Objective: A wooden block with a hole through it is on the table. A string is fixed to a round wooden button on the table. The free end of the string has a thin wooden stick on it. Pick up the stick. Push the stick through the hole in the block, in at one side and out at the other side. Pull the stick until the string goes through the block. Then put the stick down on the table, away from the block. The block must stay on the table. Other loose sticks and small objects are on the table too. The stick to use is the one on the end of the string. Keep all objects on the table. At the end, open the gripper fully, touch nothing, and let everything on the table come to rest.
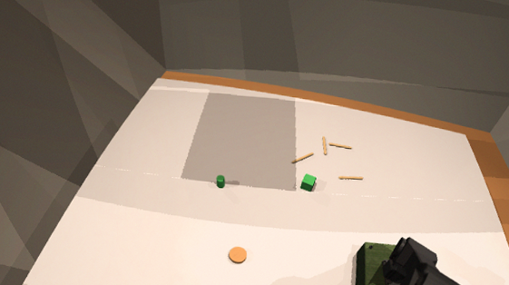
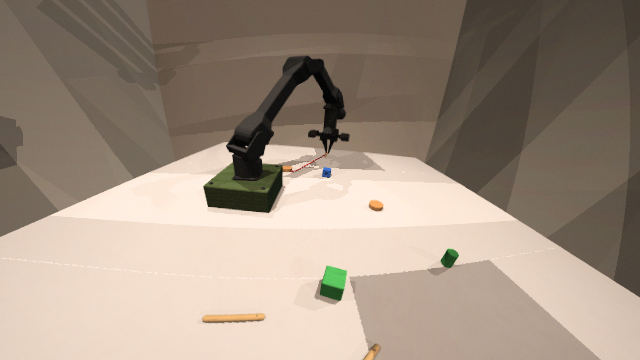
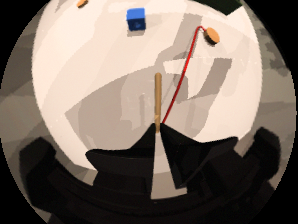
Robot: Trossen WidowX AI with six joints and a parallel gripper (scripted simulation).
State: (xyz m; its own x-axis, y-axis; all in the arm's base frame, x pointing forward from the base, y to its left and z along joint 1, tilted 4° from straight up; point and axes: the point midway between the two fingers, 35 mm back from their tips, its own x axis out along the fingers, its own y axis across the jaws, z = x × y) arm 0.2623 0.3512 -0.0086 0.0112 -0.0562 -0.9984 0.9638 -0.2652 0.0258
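Now: gripper tip 180 mm to the left of the small blue block, 30 mm above it and 20 mm past it. The rest, counted from my gripper tip: thin wooden stick 10 mm to the right; round wooden button 180 mm behind, 140 mm to the right, 40 mm below; green cylinder 600 mm to the right, 170 mm ahead, 30 mm below.
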